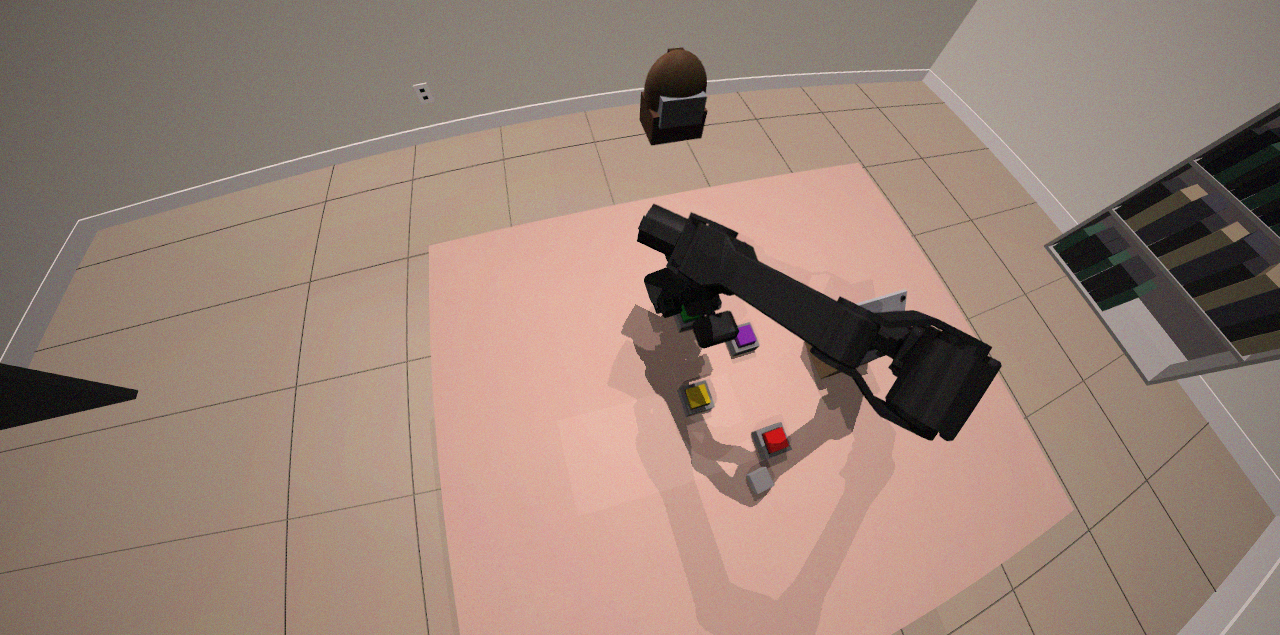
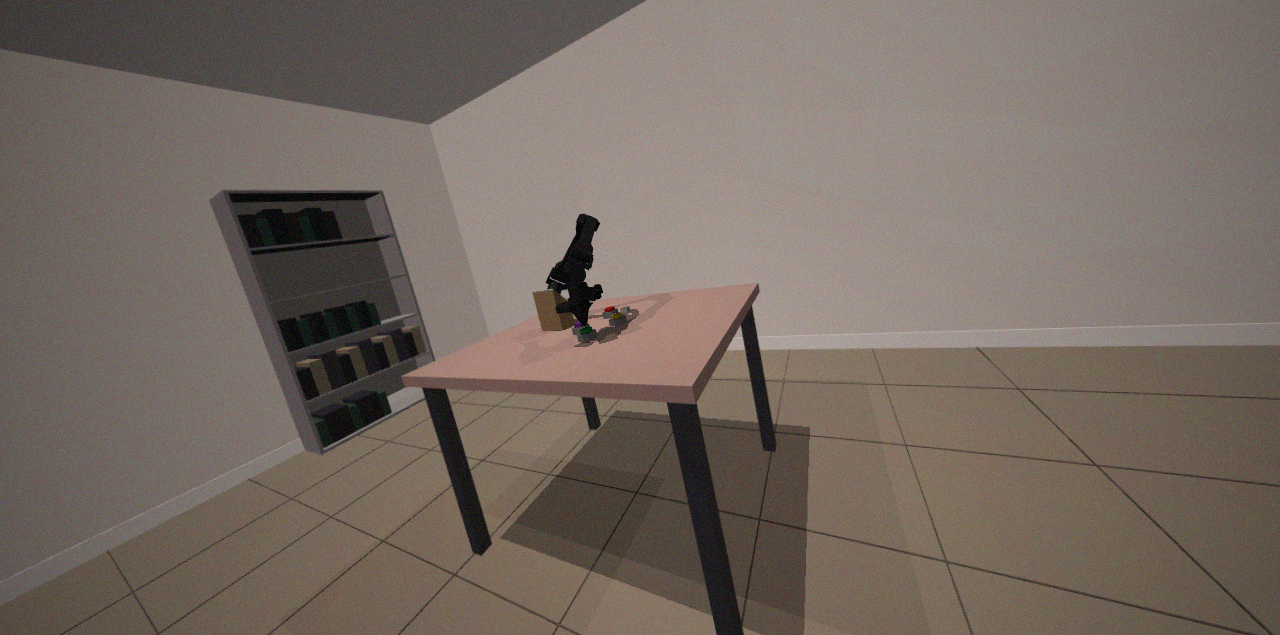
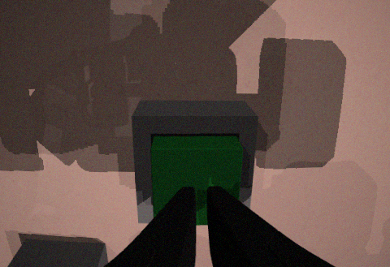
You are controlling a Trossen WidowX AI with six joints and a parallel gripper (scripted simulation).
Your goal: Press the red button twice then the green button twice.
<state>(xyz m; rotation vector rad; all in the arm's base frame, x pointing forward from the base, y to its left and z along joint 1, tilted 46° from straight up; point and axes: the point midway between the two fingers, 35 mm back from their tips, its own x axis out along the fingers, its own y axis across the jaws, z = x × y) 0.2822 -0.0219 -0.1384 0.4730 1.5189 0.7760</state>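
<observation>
Now: gripper tip 2 cm above the green button. Also, from my gripper tip: purple button 9 cm behind, 6 cm to the left, 2 cm below; then yellow button 15 cm to the left, 2 cm below, 1 cm ahead; then red button 24 cm to the left, 10 cm behind, 2 cm below.
</observation>
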